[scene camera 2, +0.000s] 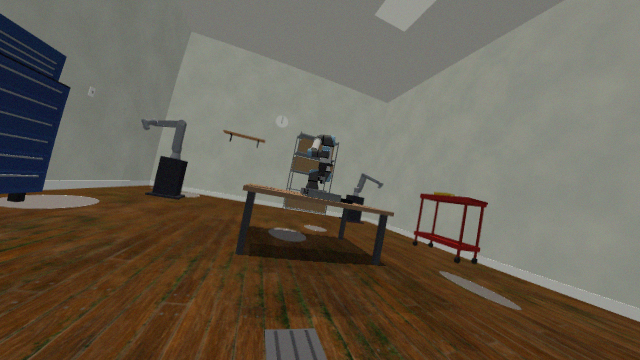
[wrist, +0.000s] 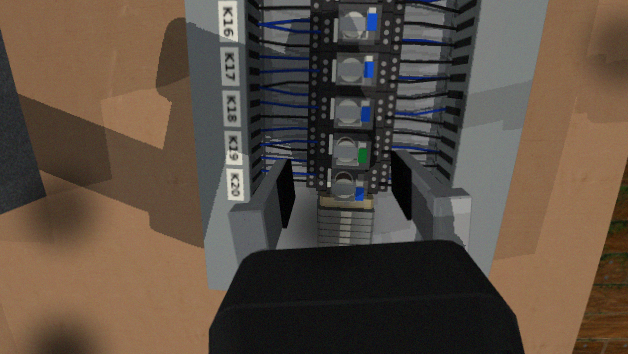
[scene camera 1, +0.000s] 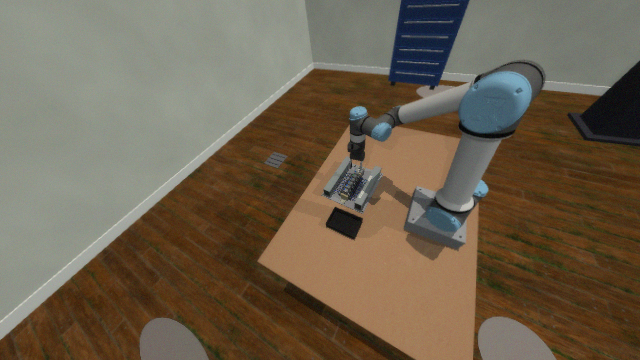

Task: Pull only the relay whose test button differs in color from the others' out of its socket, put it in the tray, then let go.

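Pixels of known places: gripper, fingertip midpoint: point(scene camera 2: 321, 183) point(wrist: 341, 175) point(scene camera 1: 355, 168); arm's base at its link origin: point(scene camera 2: 311, 188).
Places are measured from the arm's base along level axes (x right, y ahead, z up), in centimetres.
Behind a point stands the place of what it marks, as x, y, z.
The relay with the green test button point(wrist: 350, 151) {10.9, 48.0, -0.5} sits in its socket beside label K19 in the wrist view, second from the near end of the row. The other relays there, such as the K18 relay point(wrist: 350, 111) {8.1, 48.4, -0.5} and the K20 relay point(wrist: 344, 186) {13.5, 47.3, -0.5}, have blue buttons. My gripper point(wrist: 341, 175) {10.6, 47.4, 6.1} point(scene camera 1: 356, 166) {10.6, 47.4, 6.1} is open and empty, above the near end of the row. Its fingers stand on either side of the row, about level with the K20 relay in the wrist view. The black tray point(scene camera 1: 344, 223) {-17.5, 45.9, -7.0} lies on the table beside the relay panel, with no relay visible in it.
Grey wire ducts point(wrist: 505, 100) {8.9, 59.0, -1.0} point(scene camera 1: 337, 178) {6.5, 57.3, -1.1} run along both sides of the relay row, with blue and black wires between. A stack of grey terminal blocks point(wrist: 345, 227) {17.9, 46.8, -2.6} adjoins the K20 relay. The panel stands on the wooden table point(scene camera 1: 400, 280) {-35.4, 15.5, -7.3} point(scene camera 2: 280, 191) {50.2, 59.5, -7.3}.
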